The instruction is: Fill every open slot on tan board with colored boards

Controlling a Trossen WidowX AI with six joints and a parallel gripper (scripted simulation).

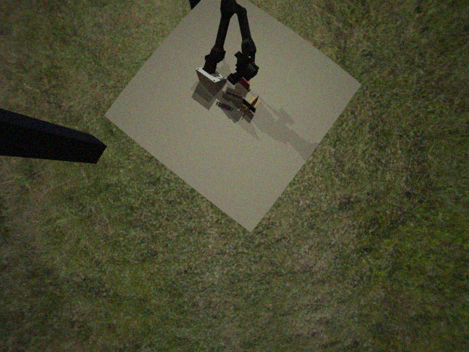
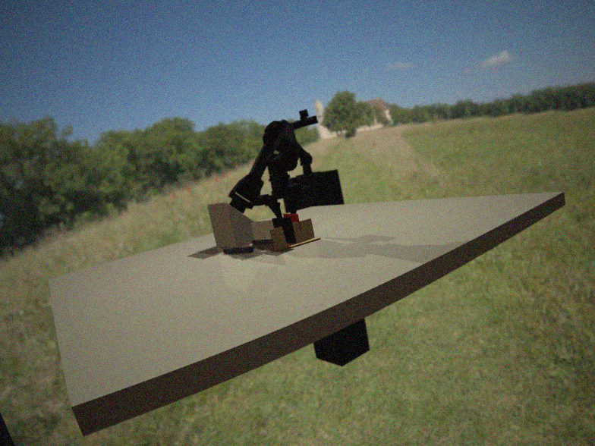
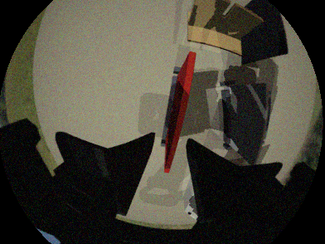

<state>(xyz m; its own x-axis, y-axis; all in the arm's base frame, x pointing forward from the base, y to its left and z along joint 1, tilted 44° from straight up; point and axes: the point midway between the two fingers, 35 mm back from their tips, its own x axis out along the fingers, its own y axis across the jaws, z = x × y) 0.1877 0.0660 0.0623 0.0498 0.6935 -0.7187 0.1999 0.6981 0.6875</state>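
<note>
Right now my gripper tip is 30 mm short of the red board, 10 mm to the left of it and 10 mm above it. The rest, counted from my gripper tip: dark board: 150 mm ahead, 120 mm to the right; then tan board: 150 mm ahead, 100 mm to the right, 20 mm below.
</note>
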